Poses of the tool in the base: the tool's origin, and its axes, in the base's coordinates. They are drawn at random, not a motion.
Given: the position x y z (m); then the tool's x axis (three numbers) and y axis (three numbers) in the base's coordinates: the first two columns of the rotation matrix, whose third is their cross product.
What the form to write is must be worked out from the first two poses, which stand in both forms.
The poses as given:
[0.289, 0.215, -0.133, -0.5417, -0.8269, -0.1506, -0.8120, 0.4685, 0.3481]
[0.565, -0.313, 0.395, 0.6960, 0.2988, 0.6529, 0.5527, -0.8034, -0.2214]
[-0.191, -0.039, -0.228, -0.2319, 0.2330, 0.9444, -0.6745, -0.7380, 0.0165]
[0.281, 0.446, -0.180, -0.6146, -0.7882, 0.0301, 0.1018, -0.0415, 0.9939]
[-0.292, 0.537, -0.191, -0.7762, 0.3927, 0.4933, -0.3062, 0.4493, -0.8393]
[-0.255, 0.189, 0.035, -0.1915, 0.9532, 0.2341, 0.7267, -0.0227, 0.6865]
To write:
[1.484, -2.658, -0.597, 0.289, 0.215, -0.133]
[-2.503, -0.661, -0.863, 0.565, -0.313, 0.395]
[1.441, -0.540, 2.013, -0.191, -0.039, -0.228]
[0.739, -1.580, -1.731, 0.281, 0.446, -0.180]
[-0.072, -2.045, 1.368, -0.292, 0.537, -0.191]
[1.765, 1.951, 1.038, -0.255, 0.189, 0.035]

